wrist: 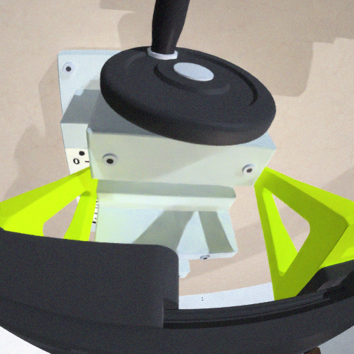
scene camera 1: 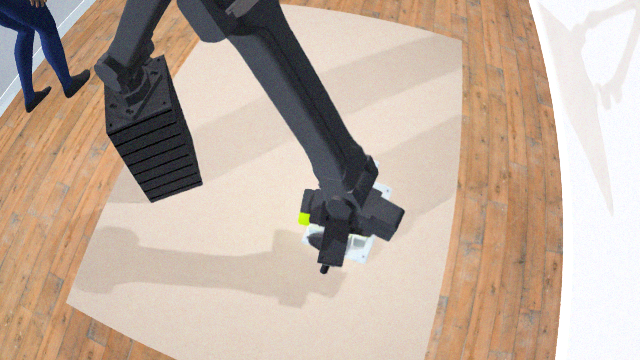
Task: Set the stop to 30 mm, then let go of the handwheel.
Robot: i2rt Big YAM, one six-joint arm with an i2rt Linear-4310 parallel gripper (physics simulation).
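Places are measured from the arm's base along level axes (x ahead, y left, z up), in millimetres.
Pixels of known places: arm's base at its link origin: [scene camera 1: 135, 93].
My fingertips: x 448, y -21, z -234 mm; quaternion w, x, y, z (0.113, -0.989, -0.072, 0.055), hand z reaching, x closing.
For each thing: its middle in the pictures, then the offset to it from my fingertips. "pt": a spot on its surface instead. Level surfaces: height alone.
- black handwheel at a spot on its surface: [scene camera 1: 314, 239] pt dy -57, dx -24, dz +9 mm
- pale device with a base plate, surface spot: [scene camera 1: 357, 257] pt dy -36, dx +67, dz -74 mm
- beige mat at its surface level: dz -84 mm
The black handwheel [wrist: 187, 107] [scene camera 1: 314, 239] is at the top of the wrist view, its upright black handle [wrist: 169, 27] [scene camera 1: 324, 269] free of the fingers. It sits on a pale device with a base plate [wrist: 82, 60] [scene camera 1: 357, 257]. My gripper [wrist: 175, 174] [scene camera 1: 332, 227] is open; its lime fingers stand wide apart on either side of the device's pale block [wrist: 175, 157], below the wheel in the wrist view. A ledged pale part [wrist: 165, 225] lies below that block; I cannot tell whether it is the stop. A scale strip [wrist: 77, 161] shows a 0 and is mostly hidden by the left finger, so no setting is readable.
The device stands on a beige mat [scene camera 1: 225, 320] on a wooden floor [scene camera 1: 510, 225]. A black ribbed pedestal [scene camera 1: 160, 155] stands at the left. The arm [scene camera 1: 295, 95] covers much of the device in the scene view. A person's legs [scene camera 1: 52, 55] show at the upper left.
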